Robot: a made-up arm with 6 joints. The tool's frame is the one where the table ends. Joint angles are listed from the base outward.
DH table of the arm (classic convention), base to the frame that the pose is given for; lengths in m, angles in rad. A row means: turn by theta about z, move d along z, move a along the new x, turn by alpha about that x. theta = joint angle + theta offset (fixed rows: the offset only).
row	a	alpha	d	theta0
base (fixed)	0.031	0	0	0.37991
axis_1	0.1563	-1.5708	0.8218	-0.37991
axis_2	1.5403	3.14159	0	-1.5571
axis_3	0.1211	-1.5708	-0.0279	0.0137
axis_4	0.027	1.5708	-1.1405	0
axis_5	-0.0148	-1.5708	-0.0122	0
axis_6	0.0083	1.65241	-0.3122	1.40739
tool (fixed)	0	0	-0.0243	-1.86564
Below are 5 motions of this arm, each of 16 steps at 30 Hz.
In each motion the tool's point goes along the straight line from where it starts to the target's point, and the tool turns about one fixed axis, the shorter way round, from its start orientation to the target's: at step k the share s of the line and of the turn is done. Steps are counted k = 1, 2, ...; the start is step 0. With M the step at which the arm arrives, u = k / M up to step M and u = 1 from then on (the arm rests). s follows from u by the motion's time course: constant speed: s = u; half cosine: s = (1 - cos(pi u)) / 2; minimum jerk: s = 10 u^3 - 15 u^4 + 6 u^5.
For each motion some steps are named. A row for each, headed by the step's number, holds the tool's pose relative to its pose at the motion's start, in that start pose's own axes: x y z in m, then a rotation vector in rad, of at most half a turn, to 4 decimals.
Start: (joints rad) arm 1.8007 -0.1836 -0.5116 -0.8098 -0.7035 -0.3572
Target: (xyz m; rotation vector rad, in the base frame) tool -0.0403 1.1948 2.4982 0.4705 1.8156 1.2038
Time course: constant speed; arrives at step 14
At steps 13, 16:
13: -0.6189 0.1013 0.1998 0.1968 -0.2135 0.5374
16: -0.6665 0.1090 0.2152 0.2119 -0.2299 0.5787

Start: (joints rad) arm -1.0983 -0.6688 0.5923 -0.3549 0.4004 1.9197
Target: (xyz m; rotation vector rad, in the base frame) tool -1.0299 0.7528 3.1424 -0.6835 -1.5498 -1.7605
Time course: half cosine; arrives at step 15
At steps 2, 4, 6, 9, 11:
2: 0.0012 -0.0300 -0.0232 0.0373 0.0196 -0.0045
4: 0.0045 -0.1148 -0.0887 0.1427 0.0752 -0.0171
6: 0.0094 -0.2397 -0.1852 0.2980 0.1570 -0.0357
9: 0.0178 -0.4541 -0.3509 0.5645 0.2974 -0.0677
11: 0.0227 -0.5790 -0.4474 0.7198 0.3792 -0.0864

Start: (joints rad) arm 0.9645 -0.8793 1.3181 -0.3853 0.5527 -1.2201
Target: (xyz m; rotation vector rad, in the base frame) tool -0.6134 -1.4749 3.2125 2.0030 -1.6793 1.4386
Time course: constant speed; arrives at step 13
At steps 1, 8, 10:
1: -0.0063 -0.0451 0.0328 -0.0556 -0.0164 -0.0165
8: -0.0504 -0.3607 0.2627 -0.4448 -0.1314 -0.1321
10: -0.0630 -0.4508 0.3283 -0.5560 -0.1643 -0.1651

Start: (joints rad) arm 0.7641 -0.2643 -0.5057 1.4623 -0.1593 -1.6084
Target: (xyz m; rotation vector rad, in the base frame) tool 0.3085 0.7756 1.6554 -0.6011 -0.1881 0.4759
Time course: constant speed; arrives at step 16
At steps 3, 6, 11, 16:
3: -0.0704 0.0028 -0.1120 -0.1513 -0.0891 0.0161
6: -0.1409 0.0055 -0.2240 -0.3026 -0.1782 0.0321
11: -0.2583 0.0101 -0.4106 -0.5548 -0.3267 0.0589
16: -0.3756 0.0147 -0.5973 -0.8069 -0.4752 0.0857

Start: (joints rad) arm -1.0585 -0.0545 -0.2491 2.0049 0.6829 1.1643
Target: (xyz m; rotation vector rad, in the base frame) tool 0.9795 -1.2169 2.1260 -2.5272 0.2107 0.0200
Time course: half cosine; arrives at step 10
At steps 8, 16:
8: 0.0454 0.0266 -0.0190 0.1661 0.1476 -0.0591
16: 0.0501 0.0294 -0.0210 0.1837 0.1632 -0.0654

